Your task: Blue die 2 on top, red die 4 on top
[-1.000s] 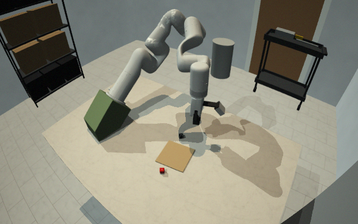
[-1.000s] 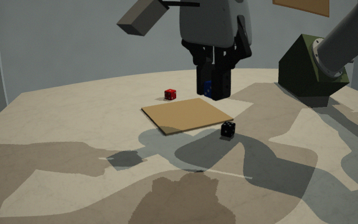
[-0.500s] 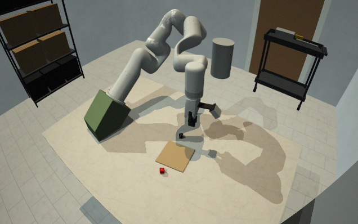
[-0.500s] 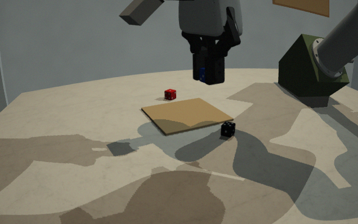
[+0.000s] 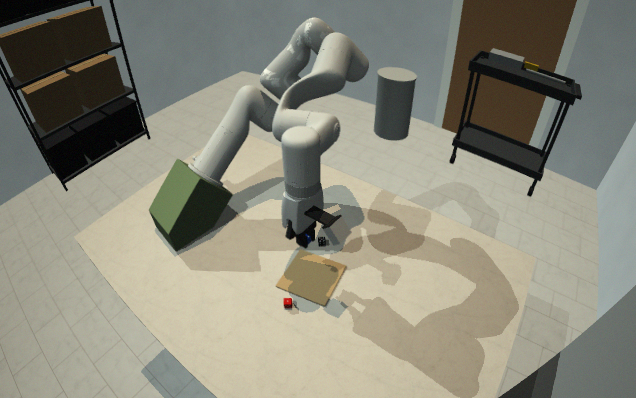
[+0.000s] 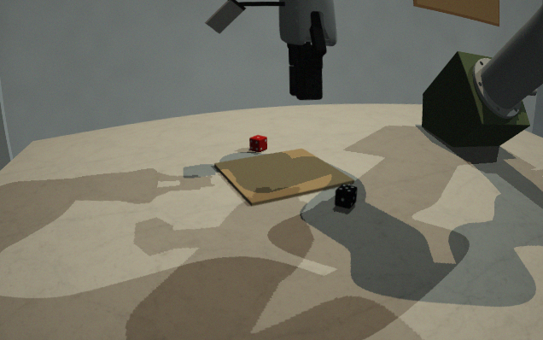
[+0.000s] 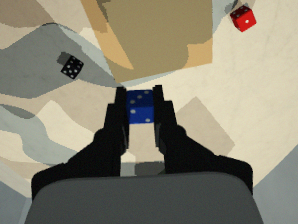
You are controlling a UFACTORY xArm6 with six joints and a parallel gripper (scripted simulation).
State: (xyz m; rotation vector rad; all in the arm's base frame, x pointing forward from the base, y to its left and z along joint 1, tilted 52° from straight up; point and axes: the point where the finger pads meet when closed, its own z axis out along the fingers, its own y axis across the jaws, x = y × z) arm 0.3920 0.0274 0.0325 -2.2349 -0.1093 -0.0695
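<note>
My gripper is now 120 mm above the tan mat, 30 mm short of it and 10 mm to the left of it. Round my hand: blue die (10 mm below); red die (120 mm to the right, 120 mm below, 50 mm ahead); black die (120 mm below, 90 mm to the left, 30 mm behind).
</note>
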